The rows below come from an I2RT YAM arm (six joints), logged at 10 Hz.
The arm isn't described. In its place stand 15 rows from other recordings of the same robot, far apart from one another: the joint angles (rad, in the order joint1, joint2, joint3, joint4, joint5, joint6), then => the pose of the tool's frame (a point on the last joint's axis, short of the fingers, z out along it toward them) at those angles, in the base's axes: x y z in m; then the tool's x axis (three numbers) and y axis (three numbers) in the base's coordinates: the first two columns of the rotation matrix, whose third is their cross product.
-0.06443 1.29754 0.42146 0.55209 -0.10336 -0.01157 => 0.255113, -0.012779, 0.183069, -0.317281, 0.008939, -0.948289, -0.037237, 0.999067, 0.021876
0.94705 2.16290 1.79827 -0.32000 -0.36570 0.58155 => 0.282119, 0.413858, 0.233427, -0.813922, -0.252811, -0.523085, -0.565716, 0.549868, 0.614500
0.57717 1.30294 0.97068 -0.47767 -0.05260 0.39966 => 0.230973, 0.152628, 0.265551, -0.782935, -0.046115, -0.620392, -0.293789, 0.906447, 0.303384
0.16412 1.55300 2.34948 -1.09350 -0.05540 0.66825 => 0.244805, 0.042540, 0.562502, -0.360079, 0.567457, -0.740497, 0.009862, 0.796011, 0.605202
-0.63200 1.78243 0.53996 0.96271 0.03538 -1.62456 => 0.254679, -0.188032, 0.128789, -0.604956, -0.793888, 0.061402, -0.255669, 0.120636, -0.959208
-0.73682 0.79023 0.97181 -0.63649 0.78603 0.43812 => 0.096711, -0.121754, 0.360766, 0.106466, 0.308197, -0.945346, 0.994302, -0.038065, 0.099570
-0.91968 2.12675 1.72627 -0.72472 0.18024 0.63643 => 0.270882, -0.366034, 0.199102, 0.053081, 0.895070, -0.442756, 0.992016, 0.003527, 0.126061
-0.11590 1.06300 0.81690 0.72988 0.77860 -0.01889 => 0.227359, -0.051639, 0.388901, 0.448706, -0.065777, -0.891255, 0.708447, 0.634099, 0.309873
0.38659 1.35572 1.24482 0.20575 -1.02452 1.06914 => 0.271827, 0.143497, 0.412695, -0.820331, 0.157857, -0.549671, -0.549960, 0.045852, 0.833931
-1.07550 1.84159 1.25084 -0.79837 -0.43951 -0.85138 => 0.178115, -0.297843, 0.176783, -0.879454, 0.195807, -0.433844, 0.148955, 0.978903, 0.139860
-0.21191 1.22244 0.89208 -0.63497 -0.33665 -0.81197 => 0.239390, -0.039474, 0.250452, -0.563785, -0.579290, -0.588702, -0.573175, 0.787619, -0.226112
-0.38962 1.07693 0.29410 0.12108 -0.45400 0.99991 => 0.185833, -0.059427, 0.150563, -0.289253, 0.936222, -0.199553, 0.489811, 0.323862, 0.809443
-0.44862 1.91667 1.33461 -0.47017 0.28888 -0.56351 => 0.356680, -0.182944, 0.183390, -0.951621, -0.110187, -0.286839, 0.040999, 0.879614, -0.473917
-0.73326 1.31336 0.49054 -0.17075 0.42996 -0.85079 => 0.154603, -0.159239, 0.140883, -0.994986, -0.023466, -0.097227, 0.044516, 0.766597, -0.640583
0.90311 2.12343 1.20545 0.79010 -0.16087 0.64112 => 0.282391, 0.367349, 0.166108, -0.585709, 0.210668, -0.782665, -0.652806, 0.449729, 0.609581
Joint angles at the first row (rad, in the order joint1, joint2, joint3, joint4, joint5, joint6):
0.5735 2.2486 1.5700 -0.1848 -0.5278 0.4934
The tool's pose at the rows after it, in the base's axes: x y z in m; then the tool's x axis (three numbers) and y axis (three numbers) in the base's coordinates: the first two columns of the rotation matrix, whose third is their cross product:
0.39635, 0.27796, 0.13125, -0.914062, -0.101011, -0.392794, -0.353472, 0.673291, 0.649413
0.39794, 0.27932, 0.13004, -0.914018, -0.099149, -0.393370, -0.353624, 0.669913, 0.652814
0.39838, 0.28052, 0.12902, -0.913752, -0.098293, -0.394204, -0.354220, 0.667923, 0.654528
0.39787, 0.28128, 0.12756, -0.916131, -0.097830, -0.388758, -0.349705, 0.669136, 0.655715
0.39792, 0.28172, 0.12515, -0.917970, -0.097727, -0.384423, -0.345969, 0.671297, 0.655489
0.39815, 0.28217, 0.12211, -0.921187, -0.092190, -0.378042, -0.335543, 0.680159, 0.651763
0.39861, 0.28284, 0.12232, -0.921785, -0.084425, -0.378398, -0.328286, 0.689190, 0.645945
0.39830, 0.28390, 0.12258, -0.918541, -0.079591, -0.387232, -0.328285, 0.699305, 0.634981
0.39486, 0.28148, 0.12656, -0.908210, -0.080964, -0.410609, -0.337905, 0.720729, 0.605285
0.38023, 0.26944, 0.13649, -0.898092, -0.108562, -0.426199, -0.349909, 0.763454, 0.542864
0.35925, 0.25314, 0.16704, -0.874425, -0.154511, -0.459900, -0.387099, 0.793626, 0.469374
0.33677, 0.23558, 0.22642, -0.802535, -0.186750, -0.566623, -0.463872, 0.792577, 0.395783
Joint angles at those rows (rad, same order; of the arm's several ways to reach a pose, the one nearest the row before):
0.5743 2.2558 1.5749 -0.1753 -0.5316 0.4980
0.5747 2.2647 1.5833 -0.1703 -0.5346 0.5014
0.5762 2.2696 1.5863 -0.1650 -0.5354 0.5041
0.5781 2.2726 1.5864 -0.1654 -0.5350 0.5083
0.5789 2.2784 1.5871 -0.1646 -0.5339 0.5102
0.5800 2.2856 1.5890 -0.1657 -0.5240 0.5167
0.5816 2.2872 1.5936 -0.1692 -0.5098 0.5228
0.5850 2.2864 1.5936 -0.1669 -0.4900 0.5232
0.5873 2.2627 1.5719 -0.1692 -0.4515 0.5056
0.5873 2.1841 1.4963 -0.2119 -0.3924 0.4564
0.5873 2.0464 1.4189 -0.2962 -0.3340 0.3862
0.5865 1.8561 1.3796 -0.3744 -0.2794 0.3050

